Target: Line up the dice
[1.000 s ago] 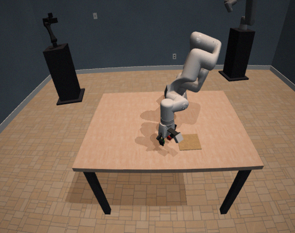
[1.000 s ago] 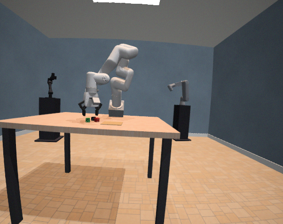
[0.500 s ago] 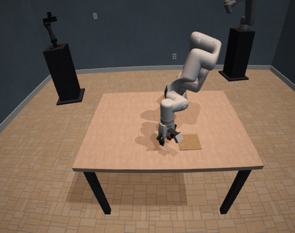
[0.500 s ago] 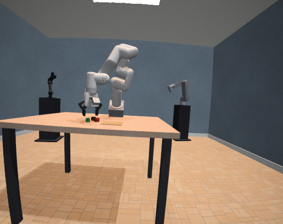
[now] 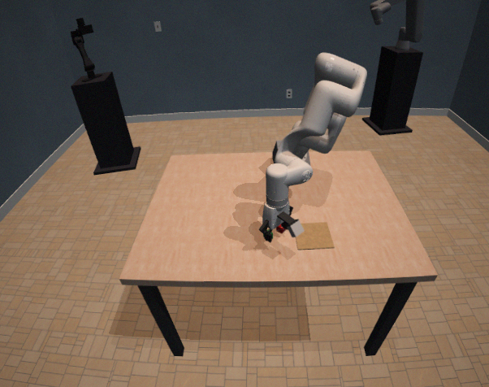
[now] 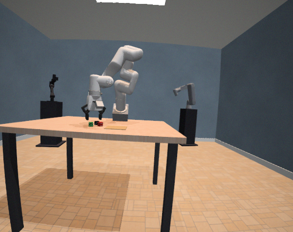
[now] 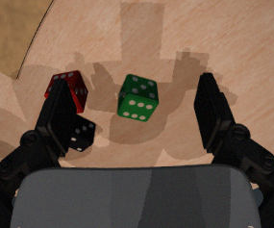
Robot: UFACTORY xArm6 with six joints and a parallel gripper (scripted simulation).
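Right now my hand is 3 cm past the green die, 2 cm to the left of it and 4 cm above it. Round my hand: black die (12 cm behind, 4 cm below); then tan mat (1 cm behind, 15 cm to the left, 6 cm below); then red die (6 cm behind, 4 cm to the left, 4 cm below).
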